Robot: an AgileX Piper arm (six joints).
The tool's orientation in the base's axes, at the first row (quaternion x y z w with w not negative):
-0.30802, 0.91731, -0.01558, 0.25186
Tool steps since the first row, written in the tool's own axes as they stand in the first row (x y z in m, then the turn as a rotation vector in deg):
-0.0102, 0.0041, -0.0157, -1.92, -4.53, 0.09
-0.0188, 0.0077, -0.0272, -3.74, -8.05, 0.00
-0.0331, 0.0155, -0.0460, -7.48, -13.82, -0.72
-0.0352, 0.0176, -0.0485, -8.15, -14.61, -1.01
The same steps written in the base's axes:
-0.0027, 0.0072, 0.0176, 3.88, -2.56, 1.62
-0.0043, 0.0136, 0.0308, 7.04, -4.38, 3.17
-0.0077, 0.0257, 0.0523, 12.47, -7.00, 6.55
-0.0086, 0.0283, 0.0550, 13.23, -7.29, 7.25

